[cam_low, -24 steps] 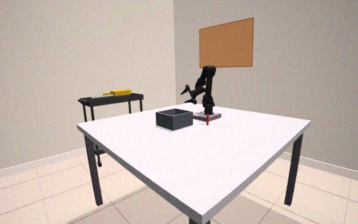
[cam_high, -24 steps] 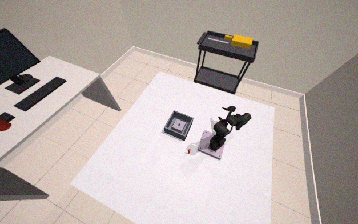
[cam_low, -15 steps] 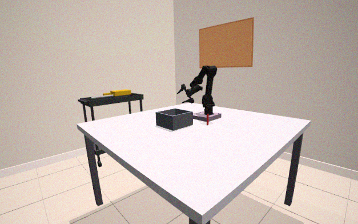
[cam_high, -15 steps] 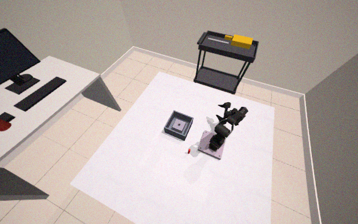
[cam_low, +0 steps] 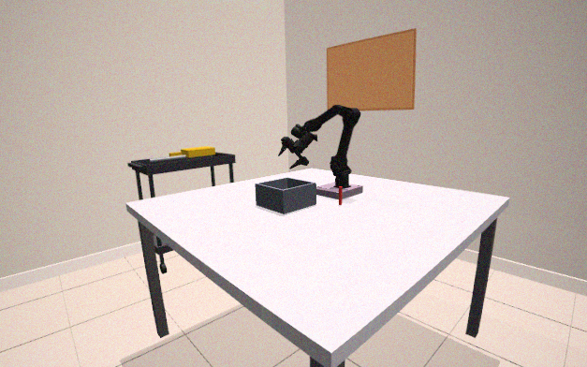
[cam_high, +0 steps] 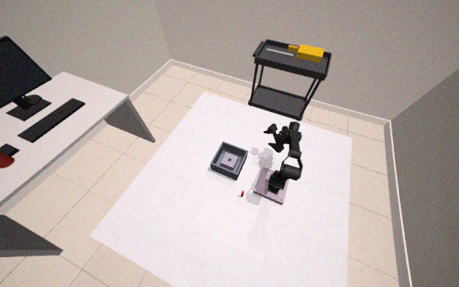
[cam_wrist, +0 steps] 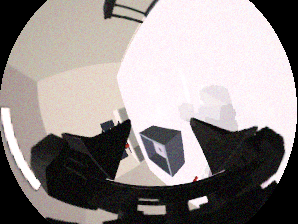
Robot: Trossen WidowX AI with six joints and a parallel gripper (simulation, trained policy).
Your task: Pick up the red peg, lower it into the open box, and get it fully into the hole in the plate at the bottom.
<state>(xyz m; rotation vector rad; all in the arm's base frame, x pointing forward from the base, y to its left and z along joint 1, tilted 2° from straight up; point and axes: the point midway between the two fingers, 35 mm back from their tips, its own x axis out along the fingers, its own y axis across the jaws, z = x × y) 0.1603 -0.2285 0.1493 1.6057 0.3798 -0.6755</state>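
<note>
My gripper tip is now 380 mm to the right of the red peg, 110 mm above it and 40 mm past it. The rest, counted from my gripper tip: dark grey box 230 mm to the left, 140 mm ahead, 120 mm below; grey plate 230 mm to the left, 140 mm ahead, 100 mm below.
</note>
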